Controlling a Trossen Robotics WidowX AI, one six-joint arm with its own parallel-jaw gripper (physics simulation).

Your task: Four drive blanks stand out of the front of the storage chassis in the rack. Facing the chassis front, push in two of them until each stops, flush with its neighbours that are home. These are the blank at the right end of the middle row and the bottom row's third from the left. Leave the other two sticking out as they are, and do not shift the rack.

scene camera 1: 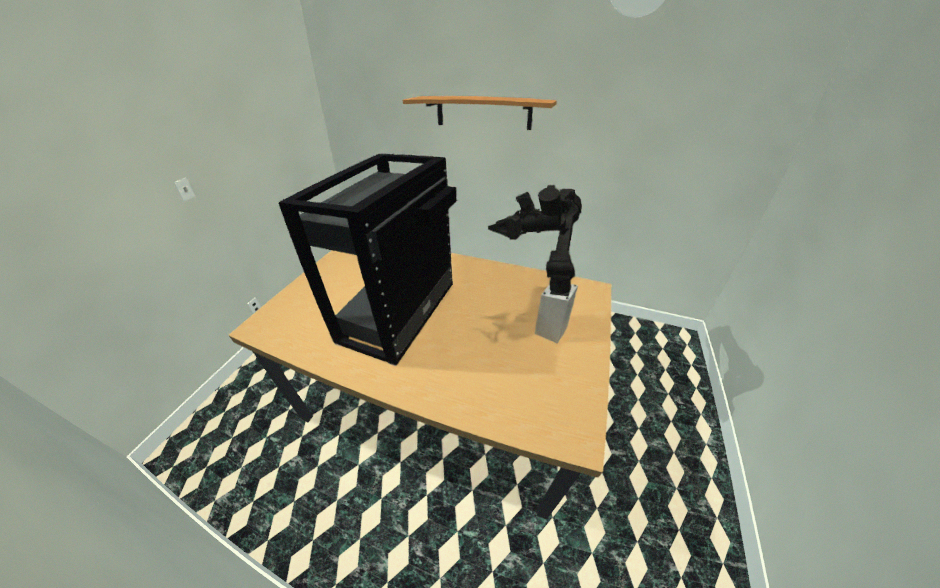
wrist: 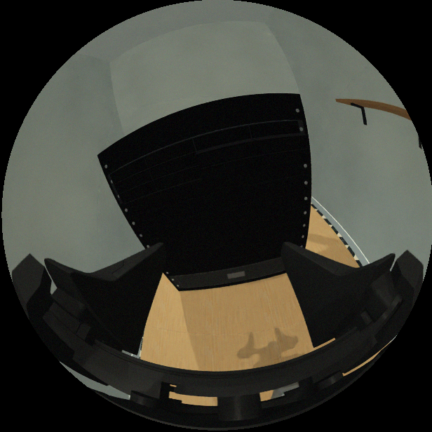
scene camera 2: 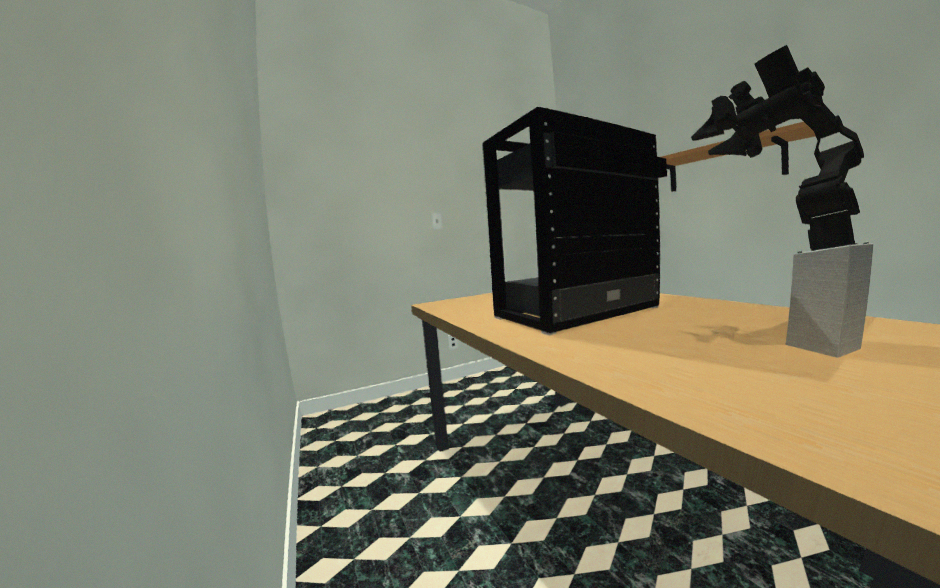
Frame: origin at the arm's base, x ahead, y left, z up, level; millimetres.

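Where they show: gripper, between the fingertips: (scene camera 1: 492, 225) (scene camera 2: 700, 146); arm's base, origin of its link: (scene camera 1: 560, 290) (scene camera 2: 834, 248).
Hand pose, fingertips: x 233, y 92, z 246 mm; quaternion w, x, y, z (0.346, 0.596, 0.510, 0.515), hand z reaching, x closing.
Observation:
Each offset is from my fingertips to the centre of the thing. "pt": to the spot under its first point. Level surfaces: height alone.
The rack @[dx +384, dy +55, dz -161 mm] (scene camera 1: 379, 298) (scene camera 2: 544, 228) (wrist: 303, 192) stands upright on the table. The storage chassis @[pt dx +388, dy +277, dz +33 mm] (scene camera 1: 329, 234) (scene camera 2: 516, 169) (wrist: 225, 136) sits near its top. Its front is nearly black, with faint seams in the wrist view. A dark part (scene camera 1: 439, 199) (scene camera 2: 662, 167) juts out at the front's upper right; I cannot tell whether it is one of the blanks. The four blanks and their rows cannot be told apart. My gripper (scene camera 1: 490, 227) (scene camera 2: 703, 144) (wrist: 224, 250) is open and empty, pointing at the rack's front with a gap between them.
A dark grey panel with a pale label @[pt dx +244, dy +48, dz -369 mm] (scene camera 1: 426, 305) (scene camera 2: 613, 295) (wrist: 236, 275) closes the rack's bottom. The arm stands on a grey block (scene camera 1: 555, 315) (scene camera 2: 828, 298) on the wooden table @[dz -454 mm] (scene camera 1: 499, 388) (scene camera 2: 727, 374) (wrist: 200, 320). A wooden wall shelf (scene camera 1: 478, 101) (wrist: 377, 105) hangs behind.

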